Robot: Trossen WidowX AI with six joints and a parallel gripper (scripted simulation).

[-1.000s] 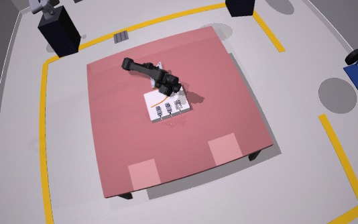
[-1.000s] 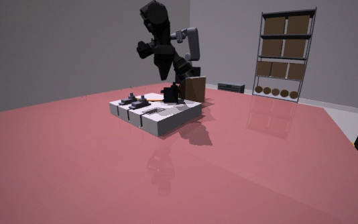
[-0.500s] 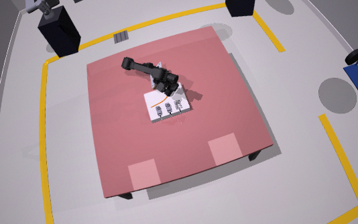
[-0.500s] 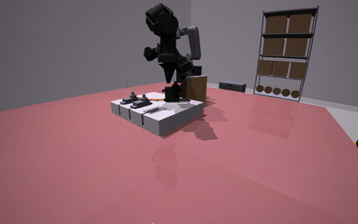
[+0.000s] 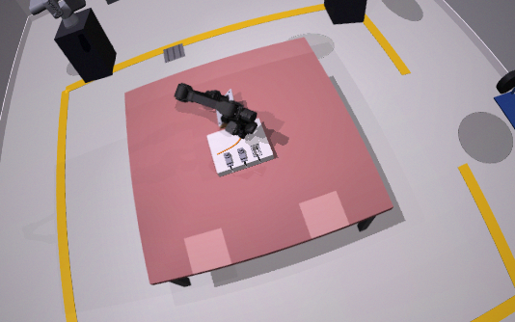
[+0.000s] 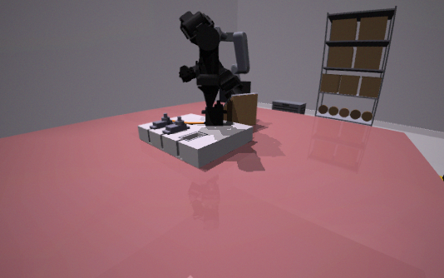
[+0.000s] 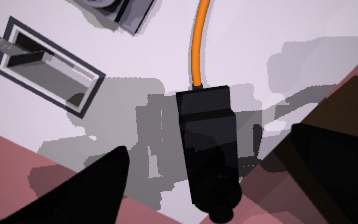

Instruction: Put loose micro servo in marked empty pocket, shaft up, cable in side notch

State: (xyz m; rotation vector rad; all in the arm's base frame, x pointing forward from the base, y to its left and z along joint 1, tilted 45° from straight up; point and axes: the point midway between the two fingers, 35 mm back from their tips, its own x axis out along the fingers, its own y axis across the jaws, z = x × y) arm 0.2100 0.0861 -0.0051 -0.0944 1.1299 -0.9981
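Now: gripper tip 8 cm above the white deck block, 3 cm to the left of it and 1 cm short of it.
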